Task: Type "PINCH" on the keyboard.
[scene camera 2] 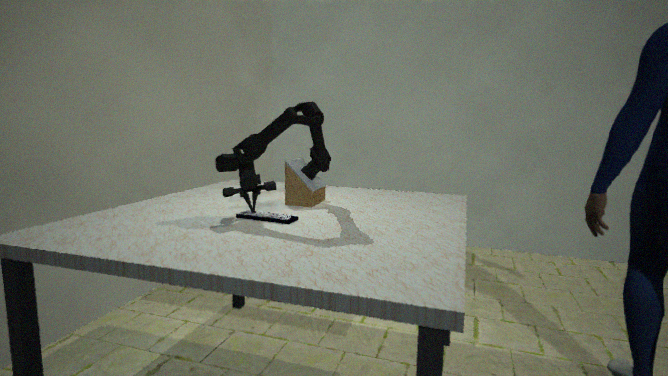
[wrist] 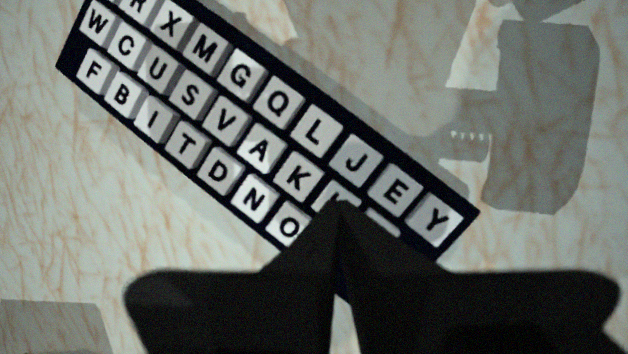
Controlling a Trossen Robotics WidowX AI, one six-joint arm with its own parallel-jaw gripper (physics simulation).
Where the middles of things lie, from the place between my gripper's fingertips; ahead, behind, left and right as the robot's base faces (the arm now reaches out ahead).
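Scene:
My hand is 10 mm above the dark keyboard (wrist: 267, 144), and it's 10 mm short of the keyboard and 60 mm to the right of it.

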